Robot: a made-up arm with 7 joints. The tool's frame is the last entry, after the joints. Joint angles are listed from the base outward. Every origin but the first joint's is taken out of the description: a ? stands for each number. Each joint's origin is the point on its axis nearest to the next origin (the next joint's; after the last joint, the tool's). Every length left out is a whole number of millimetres.
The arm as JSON. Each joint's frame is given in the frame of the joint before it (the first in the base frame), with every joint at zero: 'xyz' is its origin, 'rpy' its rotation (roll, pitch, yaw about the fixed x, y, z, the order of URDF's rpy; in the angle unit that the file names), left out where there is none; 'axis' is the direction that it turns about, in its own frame. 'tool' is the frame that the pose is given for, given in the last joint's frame.
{
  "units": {
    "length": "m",
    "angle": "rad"
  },
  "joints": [
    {
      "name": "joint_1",
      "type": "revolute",
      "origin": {
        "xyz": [
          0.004,
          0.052,
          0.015
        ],
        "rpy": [
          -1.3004,
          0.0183,
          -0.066
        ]
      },
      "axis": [
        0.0,
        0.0,
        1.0
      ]
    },
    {
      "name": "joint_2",
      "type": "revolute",
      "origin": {
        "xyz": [
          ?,
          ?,
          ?
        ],
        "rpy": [
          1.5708,
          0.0,
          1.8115
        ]
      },
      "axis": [
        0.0,
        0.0,
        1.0
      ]
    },
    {
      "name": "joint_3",
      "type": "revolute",
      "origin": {
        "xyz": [
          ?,
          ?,
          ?
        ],
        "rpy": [
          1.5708,
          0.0,
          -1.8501
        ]
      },
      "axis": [
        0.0,
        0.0,
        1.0
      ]
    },
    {
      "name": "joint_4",
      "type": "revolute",
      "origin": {
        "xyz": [
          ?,
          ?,
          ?
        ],
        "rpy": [
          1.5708,
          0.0,
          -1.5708
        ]
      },
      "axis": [
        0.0,
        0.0,
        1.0
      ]
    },
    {
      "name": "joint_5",
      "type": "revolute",
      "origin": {
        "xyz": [
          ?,
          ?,
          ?
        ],
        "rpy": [
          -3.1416,
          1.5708,
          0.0
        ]
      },
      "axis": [
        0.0,
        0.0,
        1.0
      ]
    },
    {
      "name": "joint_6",
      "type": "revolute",
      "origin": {
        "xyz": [
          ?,
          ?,
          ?
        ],
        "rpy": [
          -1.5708,
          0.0,
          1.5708
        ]
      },
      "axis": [
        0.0,
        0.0,
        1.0
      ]
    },
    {
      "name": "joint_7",
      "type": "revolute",
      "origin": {
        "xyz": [
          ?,
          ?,
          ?
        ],
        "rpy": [
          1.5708,
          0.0,
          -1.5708
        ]
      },
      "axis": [
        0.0,
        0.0,
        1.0
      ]
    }
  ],
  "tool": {
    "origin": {
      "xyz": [
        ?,
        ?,
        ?
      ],
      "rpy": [
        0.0,
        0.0,
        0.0
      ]
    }
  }
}
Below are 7 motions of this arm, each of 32 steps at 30 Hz.
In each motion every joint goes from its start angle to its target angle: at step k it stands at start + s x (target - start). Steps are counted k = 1, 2, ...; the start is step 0. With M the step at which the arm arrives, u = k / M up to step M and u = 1 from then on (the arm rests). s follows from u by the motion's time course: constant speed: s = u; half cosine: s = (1 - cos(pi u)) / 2; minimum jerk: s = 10 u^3 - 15 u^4 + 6 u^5.
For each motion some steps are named. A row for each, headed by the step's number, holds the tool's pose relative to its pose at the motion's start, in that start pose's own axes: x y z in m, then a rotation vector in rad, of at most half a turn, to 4 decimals.
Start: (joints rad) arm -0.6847 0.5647 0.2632 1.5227 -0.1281 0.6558 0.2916
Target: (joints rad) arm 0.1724 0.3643 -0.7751 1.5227 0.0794 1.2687 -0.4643
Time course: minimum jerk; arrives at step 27
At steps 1, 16, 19, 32:
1: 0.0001 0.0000 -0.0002 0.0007 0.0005 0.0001
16: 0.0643 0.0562 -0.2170 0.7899 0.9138 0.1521
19: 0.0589 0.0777 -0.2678 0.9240 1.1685 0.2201
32: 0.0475 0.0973 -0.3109 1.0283 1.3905 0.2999

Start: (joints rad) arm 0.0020 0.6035 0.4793 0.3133 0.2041 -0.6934 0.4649
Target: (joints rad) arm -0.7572 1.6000 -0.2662 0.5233 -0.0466 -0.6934 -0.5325
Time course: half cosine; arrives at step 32
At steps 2, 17, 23, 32:
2: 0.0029 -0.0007 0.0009 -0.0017 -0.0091 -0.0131
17: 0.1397 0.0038 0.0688 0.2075 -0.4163 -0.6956
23: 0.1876 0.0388 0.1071 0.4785 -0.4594 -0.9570
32: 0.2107 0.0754 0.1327 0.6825 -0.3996 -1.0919

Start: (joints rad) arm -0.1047 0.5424 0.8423 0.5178 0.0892 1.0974 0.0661
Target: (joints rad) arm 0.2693 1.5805 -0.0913 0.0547 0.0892 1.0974 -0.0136
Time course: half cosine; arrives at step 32
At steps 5, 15, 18, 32:
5: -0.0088 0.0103 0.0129 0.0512 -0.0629 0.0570
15: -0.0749 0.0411 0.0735 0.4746 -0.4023 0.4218
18: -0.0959 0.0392 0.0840 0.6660 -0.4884 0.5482
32: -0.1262 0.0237 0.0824 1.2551 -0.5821 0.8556

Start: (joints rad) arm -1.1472 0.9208 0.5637 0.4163 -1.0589 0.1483 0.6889
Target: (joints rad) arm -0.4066 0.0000 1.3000 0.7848 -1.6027 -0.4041 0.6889
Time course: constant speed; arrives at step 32
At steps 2, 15, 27, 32:
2: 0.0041 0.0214 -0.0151 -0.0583 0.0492 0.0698
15: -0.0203 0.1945 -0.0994 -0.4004 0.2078 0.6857
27: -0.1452 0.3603 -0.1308 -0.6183 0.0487 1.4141
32: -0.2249 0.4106 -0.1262 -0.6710 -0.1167 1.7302

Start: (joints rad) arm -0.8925 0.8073 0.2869 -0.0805 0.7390 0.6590 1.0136
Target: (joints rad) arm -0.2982 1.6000 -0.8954 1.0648 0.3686 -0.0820 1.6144
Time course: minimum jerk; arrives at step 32
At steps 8, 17, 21, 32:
8: -0.0274 -0.0144 -0.0134 0.0260 -0.1784 -0.0858
17: -0.0973 -0.0088 -0.1660 0.2214 -0.8751 -0.4844
21: -0.0633 0.0302 -0.2493 0.3588 -1.1726 -0.6487
32: 0.0200 0.0775 -0.2994 0.5129 -1.4857 -0.7758

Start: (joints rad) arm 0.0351 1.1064 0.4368 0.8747 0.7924 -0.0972 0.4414
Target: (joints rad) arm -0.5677 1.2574 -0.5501 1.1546 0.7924 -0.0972 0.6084
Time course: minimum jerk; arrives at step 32
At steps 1, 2, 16, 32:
1: 0.0000 0.0000 0.0000 0.0001 -0.0001 0.0000
2: 0.0001 0.0000 0.0003 0.0004 -0.0011 -0.0001
16: 0.0264 0.0018 0.0537 0.1396 -0.2261 0.0215
32: 0.0506 0.0240 0.0737 0.3625 -0.3842 0.0941

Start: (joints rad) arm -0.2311 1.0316 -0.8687 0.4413 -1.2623 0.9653 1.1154
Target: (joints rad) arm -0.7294 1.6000 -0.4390 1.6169 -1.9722 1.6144 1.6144
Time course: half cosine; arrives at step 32
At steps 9, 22, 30, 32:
9: 0.0337 0.0647 0.0075 -0.1200 0.2729 0.1498
22: 0.0595 0.2579 -0.0567 -0.6486 1.0342 0.0514
30: 0.0485 0.2988 -0.1029 -0.8569 1.1788 -0.1716
32: 0.0479 0.3002 -0.1051 -0.8664 1.1831 -0.1833

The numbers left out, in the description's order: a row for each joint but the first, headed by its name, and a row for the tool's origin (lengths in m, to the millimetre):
joint_2: -0.004 0.019 0.0
joint_3: 0.175 -0.045 0.0
joint_4: -0.002 0.021 0.0
joint_5: -0.165 -0.013 0.0
joint_6: 0.0 0.001 0.0
joint_7: 0.0 -0.049 0.0
tool: 0.0 0.0 0.0

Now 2 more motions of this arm.
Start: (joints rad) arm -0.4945 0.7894 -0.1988 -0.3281 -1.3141 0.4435 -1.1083
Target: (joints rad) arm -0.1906 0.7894 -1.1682 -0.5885 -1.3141 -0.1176 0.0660
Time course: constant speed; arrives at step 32
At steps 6, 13, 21, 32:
6: 0.0175 -0.0046 -0.0423 -0.1000 -0.0073 0.1416
13: 0.0375 -0.0209 -0.0894 -0.2301 -0.0171 0.3079
21: 0.0598 -0.0527 -0.1363 -0.4030 -0.0219 0.5043
32: 0.0888 -0.1132 -0.1813 -0.6917 0.0085 0.7888

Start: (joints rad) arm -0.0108 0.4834 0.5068 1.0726 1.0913 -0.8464 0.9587
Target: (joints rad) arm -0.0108 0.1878 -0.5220 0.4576 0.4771 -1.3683 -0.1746
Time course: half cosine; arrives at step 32
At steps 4, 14, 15, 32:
4: 0.0017 -0.0050 0.0073 -0.0391 -0.0362 -0.0457
14: 0.0040 -0.0485 0.0922 -0.4058 -0.4533 -0.4740
15: 0.0022 -0.0530 0.1050 -0.4529 -0.5187 -0.5272
32: -0.0489 -0.0622 0.2528 -0.9275 -1.4181 -0.9453

